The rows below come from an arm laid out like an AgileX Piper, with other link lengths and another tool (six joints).
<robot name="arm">
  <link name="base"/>
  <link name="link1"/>
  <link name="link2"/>
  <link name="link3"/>
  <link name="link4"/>
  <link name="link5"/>
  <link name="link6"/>
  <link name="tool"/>
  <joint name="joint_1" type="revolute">
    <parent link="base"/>
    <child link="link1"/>
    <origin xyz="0 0 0.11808"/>
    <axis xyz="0 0 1"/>
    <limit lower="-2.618" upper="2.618"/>
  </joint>
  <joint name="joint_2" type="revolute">
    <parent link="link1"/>
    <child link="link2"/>
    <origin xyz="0 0 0"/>
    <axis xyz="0 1 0"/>
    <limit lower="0" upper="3.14"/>
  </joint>
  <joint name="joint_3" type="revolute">
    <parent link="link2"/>
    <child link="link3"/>
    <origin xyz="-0.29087 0 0.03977"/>
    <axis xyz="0 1 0"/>
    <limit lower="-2.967" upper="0"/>
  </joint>
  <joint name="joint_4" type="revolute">
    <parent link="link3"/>
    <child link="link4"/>
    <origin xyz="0.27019 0 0.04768"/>
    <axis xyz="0.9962 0 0.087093"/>
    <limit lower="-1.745" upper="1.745"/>
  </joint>
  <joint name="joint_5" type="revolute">
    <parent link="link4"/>
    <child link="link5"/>
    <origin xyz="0 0 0"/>
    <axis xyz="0 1 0"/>
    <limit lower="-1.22" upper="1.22"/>
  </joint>
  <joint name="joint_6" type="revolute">
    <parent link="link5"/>
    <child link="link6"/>
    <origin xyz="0.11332 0 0.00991"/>
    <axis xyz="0.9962 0 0.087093"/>
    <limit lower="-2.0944" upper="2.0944"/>
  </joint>
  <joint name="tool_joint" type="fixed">
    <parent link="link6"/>
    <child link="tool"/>
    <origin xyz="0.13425 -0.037 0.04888" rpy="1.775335 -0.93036 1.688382"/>
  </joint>
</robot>
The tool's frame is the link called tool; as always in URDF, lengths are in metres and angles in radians.
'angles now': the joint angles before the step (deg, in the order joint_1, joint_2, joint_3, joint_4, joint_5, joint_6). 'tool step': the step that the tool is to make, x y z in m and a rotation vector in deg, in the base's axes. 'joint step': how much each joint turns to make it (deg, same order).
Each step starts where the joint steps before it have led.
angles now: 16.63 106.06 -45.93 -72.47 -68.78 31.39
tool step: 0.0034 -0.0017 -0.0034 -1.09 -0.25 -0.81
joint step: -0.11 -0.18 0.01 0.00 1.33 -0.18
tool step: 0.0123 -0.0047 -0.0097 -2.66 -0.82 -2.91
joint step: 0.00 -0.06 0.00 1.34 3.76 -1.33
